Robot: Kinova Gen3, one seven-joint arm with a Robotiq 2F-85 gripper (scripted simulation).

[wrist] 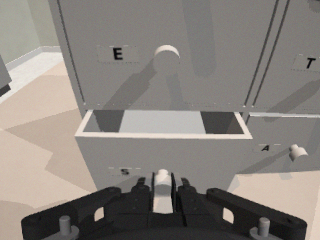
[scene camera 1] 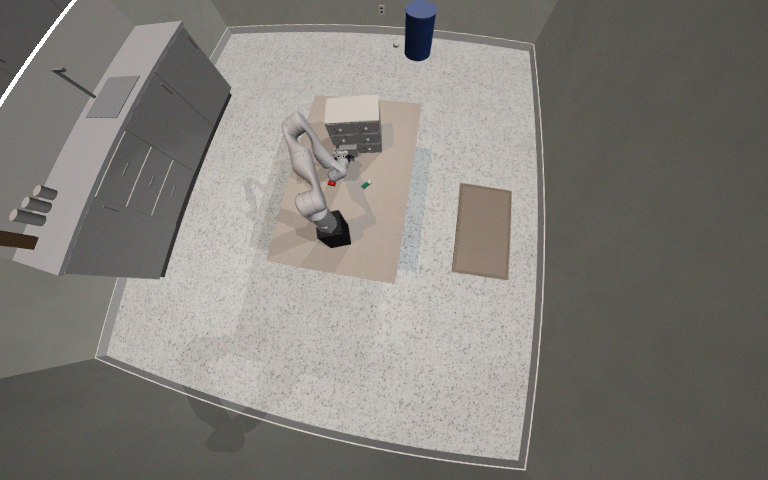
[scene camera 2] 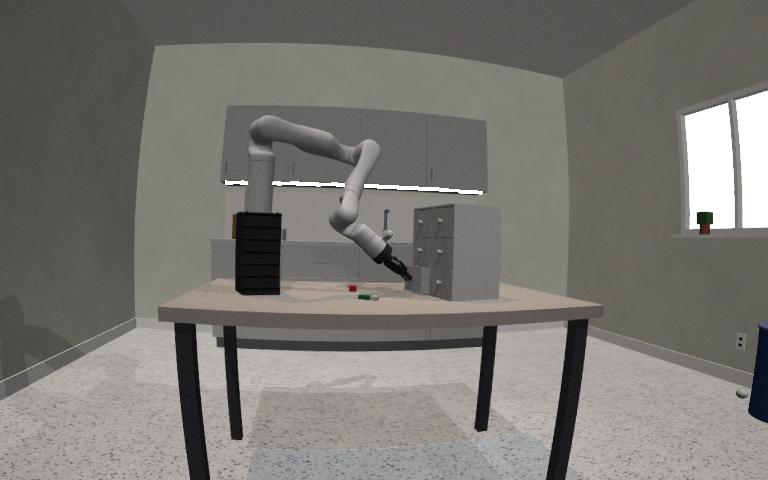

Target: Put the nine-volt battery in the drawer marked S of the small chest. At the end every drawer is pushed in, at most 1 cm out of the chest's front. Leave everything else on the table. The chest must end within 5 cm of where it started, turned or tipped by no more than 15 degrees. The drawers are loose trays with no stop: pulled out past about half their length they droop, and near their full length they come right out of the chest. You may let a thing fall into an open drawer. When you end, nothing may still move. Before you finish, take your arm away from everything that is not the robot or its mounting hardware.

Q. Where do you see a drawer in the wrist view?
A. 209, 156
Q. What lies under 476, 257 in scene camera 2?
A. A grey chest.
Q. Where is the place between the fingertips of my gripper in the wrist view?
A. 162, 182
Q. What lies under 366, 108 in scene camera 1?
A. A grey chest.
